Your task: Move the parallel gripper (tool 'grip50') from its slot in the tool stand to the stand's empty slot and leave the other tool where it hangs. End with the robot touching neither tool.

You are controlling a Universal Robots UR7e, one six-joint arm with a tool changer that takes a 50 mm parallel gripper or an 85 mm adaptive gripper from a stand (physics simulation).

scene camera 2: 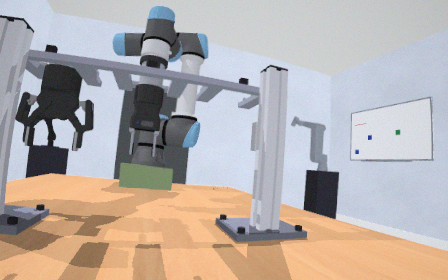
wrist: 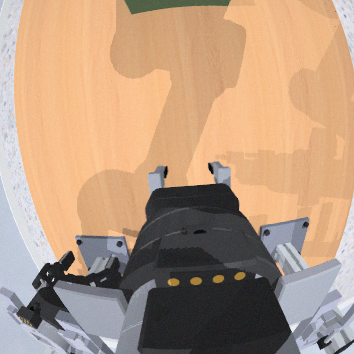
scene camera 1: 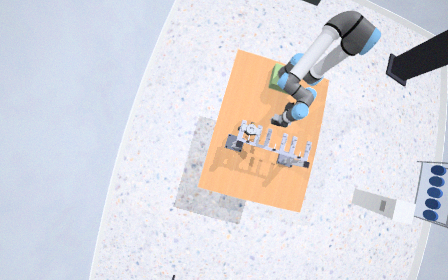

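Pixels of known places: hand, tool point: [scene camera 2: 151,82]; arm's base, link origin: [scene camera 2: 148,167].
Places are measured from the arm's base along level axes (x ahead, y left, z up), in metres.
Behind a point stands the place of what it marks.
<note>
The parallel gripper [scene camera 2: 143,150] [wrist: 188,171] hangs upright on the arm's wrist, its two fingers apart with nothing between them. In scene view 1 it is at the robot side of the tool stand [scene camera 1: 265,148] {x 0.673, y 0.023, z 0.200 m} [scene camera 2: 270,150] {x 0.676, y 0.301, z 0.073 m} [wrist: 312,300] {x 0.449, y 0.096, z 0.229 m}, just in front of the middle slot's prong ends; its fingertips are hidden there. In scene view 2 it lines up with the middle slot. The middle slot and the slot at the right end hold no tool. The adaptive gripper [scene camera 1: 251,131] [scene camera 2: 60,92] hangs in the left-end slot, apart from the arm; part shows at lower left in the wrist view.
A green block [scene camera 1: 275,77] {x 0.071, y -0.078, z 0.008 m} [scene camera 2: 145,176] {x 0.120, y 0.010, z -0.033 m} [wrist: 177,6] {x 0.121, y 0.009, z -0.079 m} lies under the arm's base at the table's far side. The stand's two posts rise from grey base plates on the wooden table [scene camera 1: 220,165] {x 0.921, y -0.177, z -0.082 m} [scene camera 2: 350,250] {x 0.760, y 0.421, z -0.082 m} [wrist: 65,125] {x 0.382, y -0.223, z -0.082 m}. Prongs flank the parallel gripper in the wrist view.
</note>
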